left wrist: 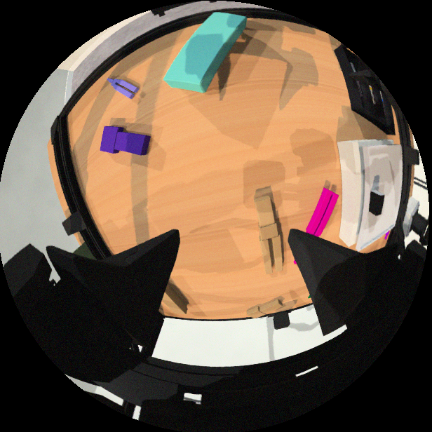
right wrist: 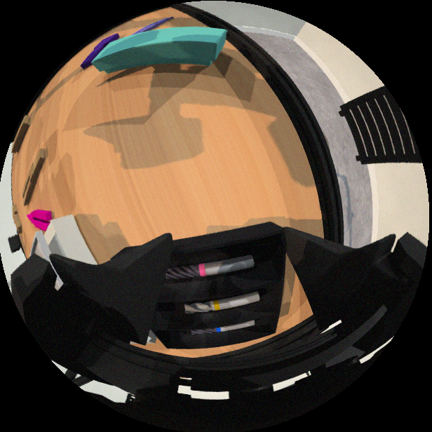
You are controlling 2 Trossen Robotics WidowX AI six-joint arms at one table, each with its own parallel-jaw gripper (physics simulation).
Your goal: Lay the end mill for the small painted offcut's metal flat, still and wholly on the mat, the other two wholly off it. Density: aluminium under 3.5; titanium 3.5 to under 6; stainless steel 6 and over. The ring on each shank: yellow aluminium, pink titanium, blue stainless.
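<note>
A black slotted tray [left wrist: 347,80] [right wrist: 240,235] holds three end mills lying side by side: one with a pink ring [right wrist: 230,265], one with a yellow ring [right wrist: 240,300] and a thinner one with a blue ring [right wrist: 238,326]. My right gripper [right wrist: 228,236] is open and empty over the tray's edge, its fingers on either side of the pink-ringed end mill. My left gripper [left wrist: 236,235] is open and empty above the table. A small black block [left wrist: 376,202] sits on a white device [left wrist: 349,190] [right wrist: 75,240]; whether it is the painted offcut I cannot tell. I cannot make out the mat.
A teal block [left wrist: 207,52] [right wrist: 162,49] lies at the far side. A purple piece [left wrist: 132,142] [right wrist: 100,51] and a lavender clip [left wrist: 124,88] lie to its left in the left wrist view. A tan clip [left wrist: 268,231] and a magenta piece [left wrist: 321,212] [right wrist: 41,219] lie near the white device.
</note>
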